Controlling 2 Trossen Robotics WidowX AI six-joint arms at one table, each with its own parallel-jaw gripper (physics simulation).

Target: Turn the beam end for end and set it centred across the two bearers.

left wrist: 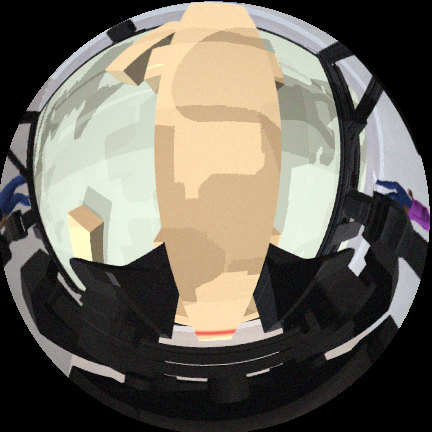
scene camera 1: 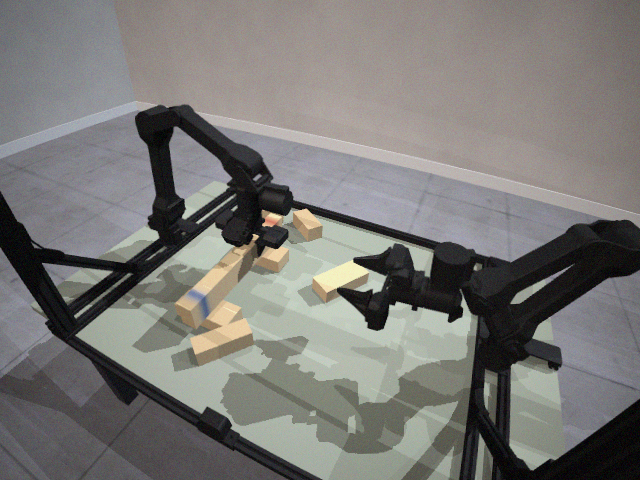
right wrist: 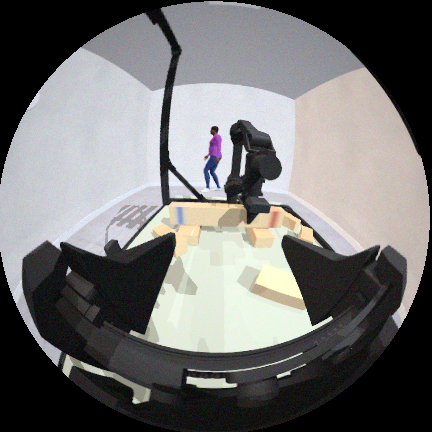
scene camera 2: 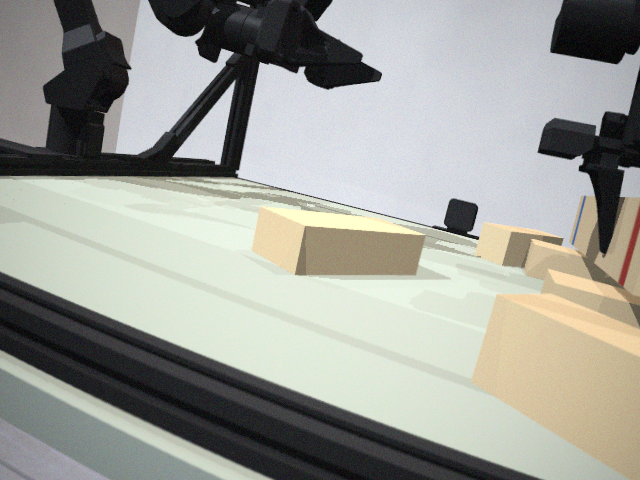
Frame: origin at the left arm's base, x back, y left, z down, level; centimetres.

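Seen in the pictures: left gripper, fingertip midpoint: [left wrist: 212, 234] [scene camera 1: 253, 253] [right wrist: 246, 220]; right gripper, fingertip midpoint: [scene camera 1: 345, 274] [right wrist: 231, 239] [scene camera 2: 371, 68]; left arm's base at its link origin: [left wrist: 348, 201] [scene camera 1: 171, 239] [right wrist: 230, 202]; right arm's base at its link origin: [scene camera 1: 493, 359] [scene camera 2: 71, 155].
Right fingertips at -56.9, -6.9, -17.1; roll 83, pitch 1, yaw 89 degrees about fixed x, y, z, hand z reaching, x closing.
Pixels of each thing's top centre, then the offset from my right fingertips to it, as dx, dy, dz.
- long wooden beam at its top centre: [left wrist: 225, 111] [scene camera 2: 629, 196] [scene camera 1: 236, 252] [right wrist: 228, 204] +28.6, +2.7, +7.7
- loose block at its top centre: [scene camera 2: 525, 230] [scene camera 1: 221, 335] [right wrist: 167, 232] +20.9, -15.0, +14.6
- pale lit block at its top centre: [scene camera 2: 347, 221] [left wrist: 80, 252] [right wrist: 287, 282] [scene camera 1: 341, 274] +5.3, +14.9, +15.2
The long wooden beam [scene camera 1: 219, 281] [scene camera 2: 589, 219] [left wrist: 215, 150] [right wrist: 212, 215] has a blue band at its near-left end in scene camera 1 and a red band at its far end. My left gripper [scene camera 1: 251, 244] [left wrist: 212, 234] is shut on the beam, nearer the red end. Two low blocks, apparently the bearers, lie by the beam's underside: one [scene camera 1: 225, 313] [right wrist: 189, 234] towards the blue end, one [scene camera 1: 275, 258] [right wrist: 261, 237] near the left gripper. Whether the beam touches them is unclear. My right gripper [scene camera 1: 347, 275] [scene camera 2: 370, 67] [right wrist: 231, 239] is open and empty, above the table, away from the beam.
A loose block [scene camera 1: 222, 342] [scene camera 2: 493, 243] [left wrist: 127, 67] lies beside the blue-end bearer. A pale lit block [scene camera 1: 333, 284] [scene camera 2: 361, 250] [left wrist: 85, 240] [right wrist: 277, 287] lies near the right gripper. Another block [scene camera 1: 308, 227] [scene camera 2: 563, 356] lies past the red end, near the black table rail [scene camera 1: 356, 219].
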